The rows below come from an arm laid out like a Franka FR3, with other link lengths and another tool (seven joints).
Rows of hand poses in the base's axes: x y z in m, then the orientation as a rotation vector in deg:
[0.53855, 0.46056, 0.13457, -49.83, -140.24, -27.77]
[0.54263, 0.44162, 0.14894, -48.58, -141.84, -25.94]
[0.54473, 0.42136, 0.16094, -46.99, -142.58, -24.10]
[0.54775, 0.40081, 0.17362, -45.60, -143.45, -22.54]
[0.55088, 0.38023, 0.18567, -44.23, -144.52, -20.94]
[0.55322, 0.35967, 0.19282, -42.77, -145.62, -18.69]
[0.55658, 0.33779, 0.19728, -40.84, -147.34, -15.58]
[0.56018, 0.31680, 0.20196, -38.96, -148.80, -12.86]
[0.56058, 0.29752, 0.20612, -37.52, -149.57, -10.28]
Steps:
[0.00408, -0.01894, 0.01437, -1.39, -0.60, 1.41]
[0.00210, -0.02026, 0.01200, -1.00, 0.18, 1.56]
[0.00302, -0.02055, 0.01268, -0.93, -0.09, 1.37]
[0.00313, -0.02058, 0.01205, -1.03, -0.29, 1.38]
[0.00234, -0.02056, 0.00715, -1.44, -0.13, 1.55]
[0.00336, -0.02188, 0.00446, -2.09, -0.45, 2.09]
[0.00360, -0.02099, 0.00468, -1.78, -0.40, 1.94]
[0.00040, -0.01928, 0.00416, -1.61, 0.09, 1.52]

